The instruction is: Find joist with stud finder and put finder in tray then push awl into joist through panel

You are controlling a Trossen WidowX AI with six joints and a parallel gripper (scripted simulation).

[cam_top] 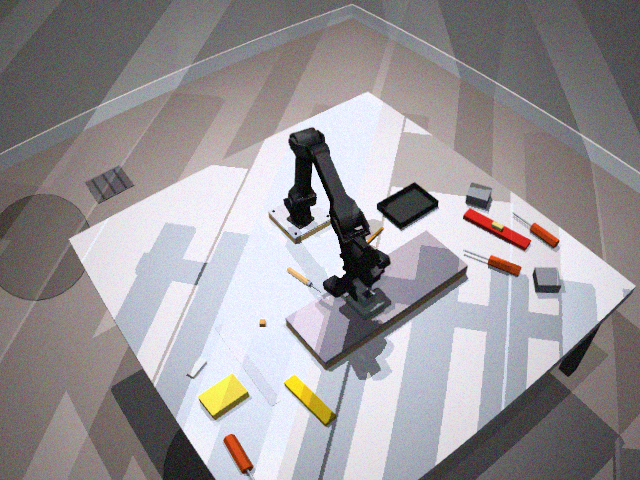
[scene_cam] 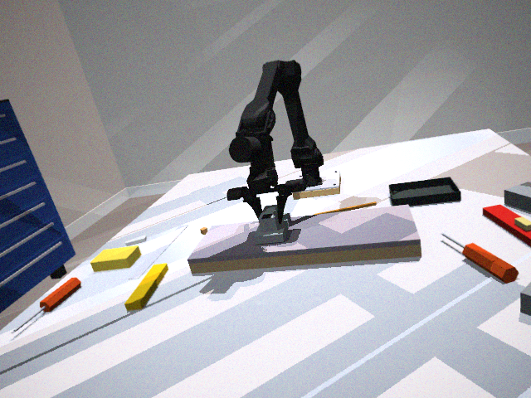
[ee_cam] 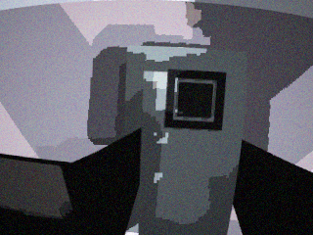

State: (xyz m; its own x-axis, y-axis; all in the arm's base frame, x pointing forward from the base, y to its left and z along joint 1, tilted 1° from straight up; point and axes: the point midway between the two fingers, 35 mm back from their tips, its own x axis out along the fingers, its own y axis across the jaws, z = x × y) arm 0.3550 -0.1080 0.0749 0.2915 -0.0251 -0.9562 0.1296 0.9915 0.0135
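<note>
Right now my gripper tip is 17 cm past the black tray, 40 cm to the right of it and 5 cm above it. Round my gripper tip: awl 18 cm behind, 4 cm to the right, 6 cm below; stud finder 1 cm ahead, 2 cm above; pencil 16 cm behind, 19 cm to the left, 6 cm below.
</note>
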